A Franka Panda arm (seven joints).
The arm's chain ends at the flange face. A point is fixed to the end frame.
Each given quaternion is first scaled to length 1.
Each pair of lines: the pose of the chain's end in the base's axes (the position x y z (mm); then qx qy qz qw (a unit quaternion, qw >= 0)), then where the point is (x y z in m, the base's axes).
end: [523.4 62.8 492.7 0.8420 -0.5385 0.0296 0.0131]
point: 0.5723 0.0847 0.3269
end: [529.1 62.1 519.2 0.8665 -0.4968 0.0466 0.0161]
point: 0.5797 0.0847 0.3540
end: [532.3 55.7 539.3 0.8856 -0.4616 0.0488 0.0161]
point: 0.5811 0.0815 0.3740
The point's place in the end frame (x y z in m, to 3 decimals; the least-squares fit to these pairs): -0.010 -0.052 0.166
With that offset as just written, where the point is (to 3 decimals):
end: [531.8 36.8 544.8 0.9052 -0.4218 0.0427 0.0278]
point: 0.574 0.063 0.378
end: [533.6 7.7 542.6 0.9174 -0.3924 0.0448 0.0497]
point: 0.572 0.030 0.374
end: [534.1 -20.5 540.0 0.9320 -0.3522 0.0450 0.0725]
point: 0.567 -0.003 0.370
